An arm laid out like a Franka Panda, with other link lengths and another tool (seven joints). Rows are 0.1 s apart.
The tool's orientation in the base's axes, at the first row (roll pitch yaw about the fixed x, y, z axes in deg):
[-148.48, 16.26, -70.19]
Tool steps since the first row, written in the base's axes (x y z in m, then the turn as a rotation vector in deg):
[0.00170, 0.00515, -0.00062, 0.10, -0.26, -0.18]
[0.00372, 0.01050, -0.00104, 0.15, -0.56, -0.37]
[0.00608, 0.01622, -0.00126, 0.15, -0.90, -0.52]
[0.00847, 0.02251, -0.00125, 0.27, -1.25, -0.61]
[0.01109, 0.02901, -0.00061, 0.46, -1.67, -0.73]
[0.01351, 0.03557, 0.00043, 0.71, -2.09, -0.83]
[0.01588, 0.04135, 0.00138, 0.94, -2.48, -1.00]
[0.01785, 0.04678, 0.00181, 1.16, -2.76, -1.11]
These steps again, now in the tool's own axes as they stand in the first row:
[-0.00392, -0.00192, 0.00327, 0.32, 0.04, 0.08]
[-0.00798, -0.00423, 0.00660, 0.66, 0.14, 0.14]
[-0.01232, -0.00700, 0.01005, 1.01, 0.27, 0.13]
[-0.01723, -0.00999, 0.01355, 1.39, 0.27, 0.11]
[-0.02242, -0.01352, 0.01671, 1.86, 0.23, 0.12]
[-0.02785, -0.01710, 0.01949, 2.35, 0.13, 0.13]
[-0.03257, -0.02047, 0.02201, 2.83, 0.08, 0.21]
[-0.03695, -0.02318, 0.02465, 3.18, -0.01, 0.28]

